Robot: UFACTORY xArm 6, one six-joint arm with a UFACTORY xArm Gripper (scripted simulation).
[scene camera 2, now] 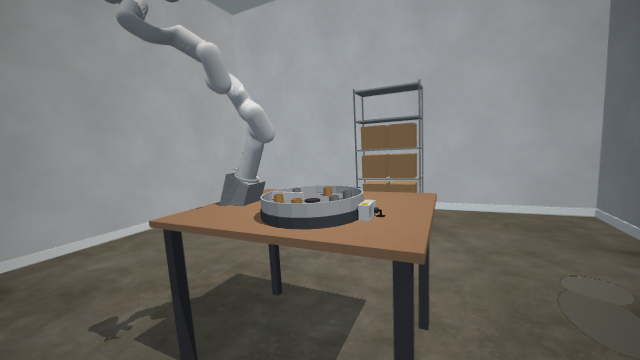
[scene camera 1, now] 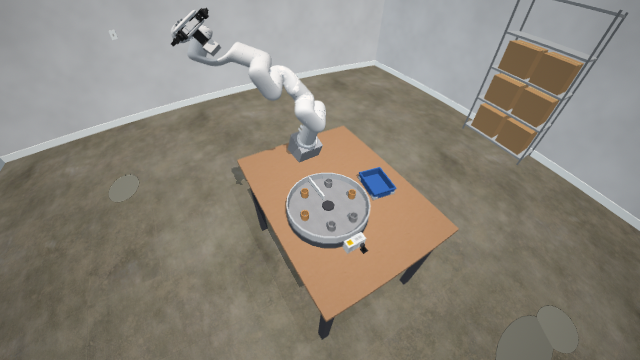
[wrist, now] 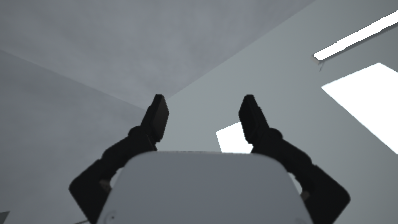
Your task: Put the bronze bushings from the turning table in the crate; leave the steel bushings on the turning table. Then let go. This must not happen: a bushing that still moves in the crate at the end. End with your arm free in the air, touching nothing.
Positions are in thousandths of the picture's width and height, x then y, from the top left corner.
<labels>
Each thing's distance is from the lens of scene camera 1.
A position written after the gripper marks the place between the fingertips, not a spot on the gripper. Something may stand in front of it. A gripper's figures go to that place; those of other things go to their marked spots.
gripper (scene camera 1: 304,65): 0.88 m
blue crate (scene camera 1: 596,515): 1.48 m
round grey turning table (scene camera 1: 527,574): 1.26 m
The marked spots on the blue crate and the round grey turning table are 0.35 m apart.
</labels>
